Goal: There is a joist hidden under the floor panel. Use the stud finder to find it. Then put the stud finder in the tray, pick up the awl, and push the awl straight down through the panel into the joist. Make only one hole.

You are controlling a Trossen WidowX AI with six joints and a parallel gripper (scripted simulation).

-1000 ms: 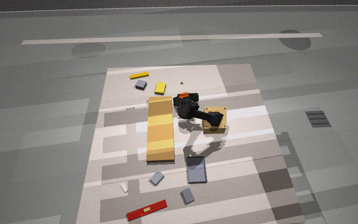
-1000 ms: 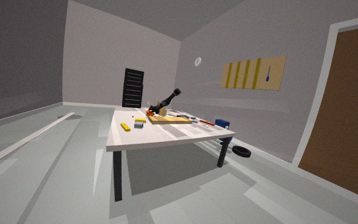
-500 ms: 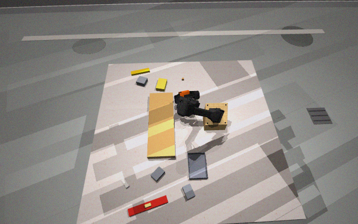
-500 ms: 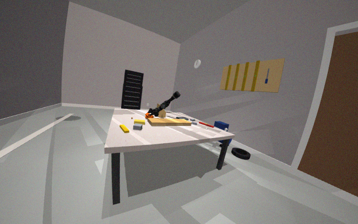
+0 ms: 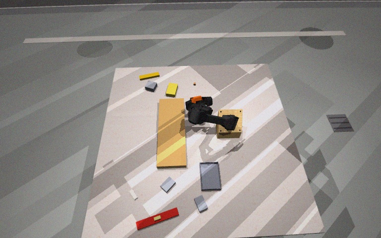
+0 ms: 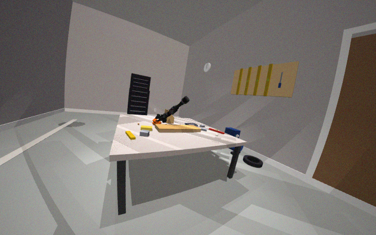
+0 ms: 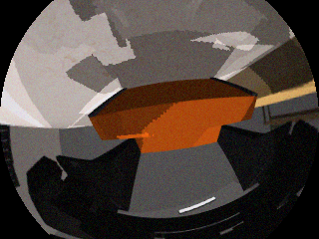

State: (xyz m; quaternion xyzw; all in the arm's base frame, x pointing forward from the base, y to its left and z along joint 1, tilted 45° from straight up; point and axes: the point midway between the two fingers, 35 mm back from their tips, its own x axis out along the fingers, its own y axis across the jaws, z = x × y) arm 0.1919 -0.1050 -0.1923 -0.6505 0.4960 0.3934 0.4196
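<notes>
Right now the stud finder is 10 mm below my gripper tip and 10 mm ahead of it. Also, from my gripper tip: green square 30 mm ahead, 10 mm above; grey block 340 mm ahead, 170 mm to the right, 40 mm below; awl 150 mm to the left, 50 mm below, 20 mm behind.
</notes>
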